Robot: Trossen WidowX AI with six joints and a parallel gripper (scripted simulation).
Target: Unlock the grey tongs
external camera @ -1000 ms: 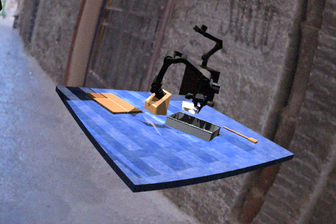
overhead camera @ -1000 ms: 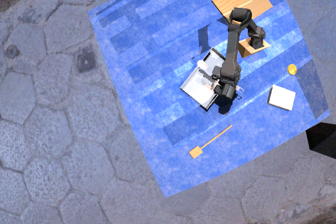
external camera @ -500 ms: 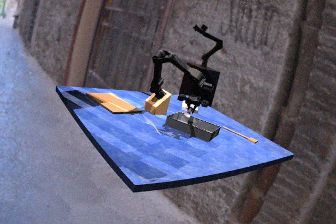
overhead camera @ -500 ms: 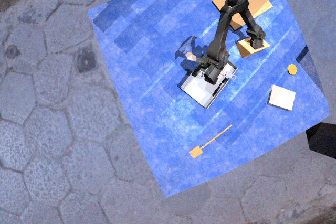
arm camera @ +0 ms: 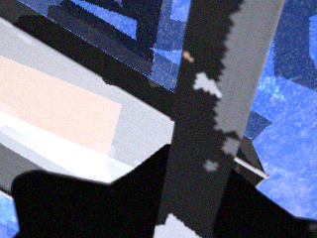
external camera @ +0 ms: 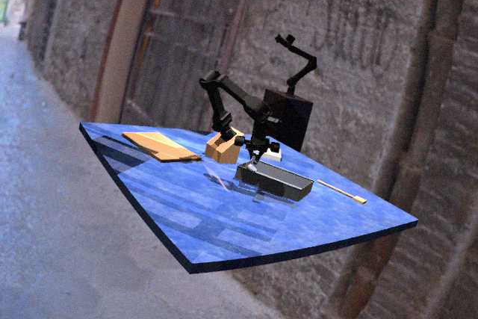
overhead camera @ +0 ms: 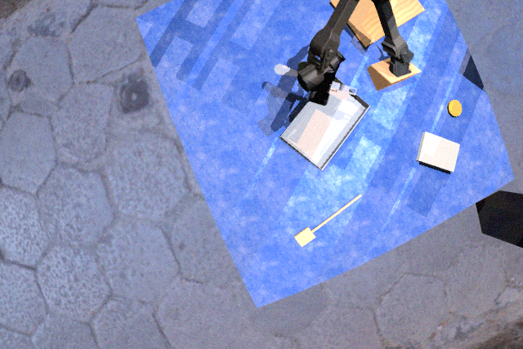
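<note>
Right now my gripper tip is 40 cm past the wooden board, 26 cm to the left of it and 8 cm above it. The rest, counted from my gripper tip: white block: 41 cm behind, 40 cm to the left, 8 cm below; then roasting tin: 13 cm to the left, 6 cm below, 2 cm ahead.
</note>
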